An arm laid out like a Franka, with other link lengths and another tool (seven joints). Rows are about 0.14 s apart.
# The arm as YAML. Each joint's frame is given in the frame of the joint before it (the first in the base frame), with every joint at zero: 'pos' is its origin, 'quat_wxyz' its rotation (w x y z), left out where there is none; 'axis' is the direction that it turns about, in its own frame. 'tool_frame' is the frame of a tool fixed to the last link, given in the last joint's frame.
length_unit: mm
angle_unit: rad
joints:
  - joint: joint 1
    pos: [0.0, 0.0, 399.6]
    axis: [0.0, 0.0, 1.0]
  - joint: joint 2
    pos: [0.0, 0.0, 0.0]
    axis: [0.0, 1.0, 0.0]
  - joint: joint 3
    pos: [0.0, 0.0, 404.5]
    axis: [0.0, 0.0, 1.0]
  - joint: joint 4
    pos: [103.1, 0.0, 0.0]
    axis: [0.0, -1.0, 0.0]
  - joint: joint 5
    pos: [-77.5, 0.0, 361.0]
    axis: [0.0, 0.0, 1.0]
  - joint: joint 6
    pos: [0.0, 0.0, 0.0]
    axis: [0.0, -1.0, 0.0]
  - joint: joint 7
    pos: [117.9, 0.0, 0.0]
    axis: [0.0, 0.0, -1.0]
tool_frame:
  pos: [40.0, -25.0, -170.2]
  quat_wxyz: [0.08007, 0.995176, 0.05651, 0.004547]
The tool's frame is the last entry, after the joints.
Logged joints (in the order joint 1, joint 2, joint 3, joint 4, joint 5, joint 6, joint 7), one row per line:
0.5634, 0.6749, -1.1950, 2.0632, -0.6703, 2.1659, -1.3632
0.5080, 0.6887, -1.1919, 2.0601, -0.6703, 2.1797, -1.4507
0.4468, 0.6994, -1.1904, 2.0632, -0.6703, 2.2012, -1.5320
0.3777, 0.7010, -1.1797, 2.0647, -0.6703, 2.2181, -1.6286
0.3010, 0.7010, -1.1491, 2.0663, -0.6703, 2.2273, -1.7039
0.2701, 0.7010, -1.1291, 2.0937, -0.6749, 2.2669, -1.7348
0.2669, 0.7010, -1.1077, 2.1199, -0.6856, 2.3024, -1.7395
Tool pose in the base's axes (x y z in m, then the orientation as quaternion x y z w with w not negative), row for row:
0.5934, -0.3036, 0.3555, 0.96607, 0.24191, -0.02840, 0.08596
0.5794, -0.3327, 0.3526, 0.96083, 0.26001, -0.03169, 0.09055
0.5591, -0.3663, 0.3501, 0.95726, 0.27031, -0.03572, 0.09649
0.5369, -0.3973, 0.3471, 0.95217, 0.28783, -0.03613, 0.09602
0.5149, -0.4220, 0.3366, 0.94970, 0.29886, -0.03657, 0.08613
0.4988, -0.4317, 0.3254, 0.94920, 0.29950, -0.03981, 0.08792
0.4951, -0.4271, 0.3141, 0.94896, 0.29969, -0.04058, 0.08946
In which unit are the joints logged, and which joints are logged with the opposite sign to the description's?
The joints are logged in radians. Opposite sign: joint 4, joint 5.
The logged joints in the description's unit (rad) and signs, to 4 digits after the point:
0.5634, 0.6749, -1.1950, -2.0632, 0.6703, 2.1659, -1.3632
0.5080, 0.6887, -1.1919, -2.0601, 0.6703, 2.1797, -1.4507
0.4468, 0.6994, -1.1904, -2.0632, 0.6703, 2.2012, -1.5320
0.3777, 0.7010, -1.1797, -2.0647, 0.6703, 2.2181, -1.6286
0.3010, 0.7010, -1.1491, -2.0663, 0.6703, 2.2273, -1.7039
0.2701, 0.7010, -1.1291, -2.0937, 0.6749, 2.2669, -1.7348
0.2669, 0.7010, -1.1077, -2.1199, 0.6856, 2.3024, -1.7395

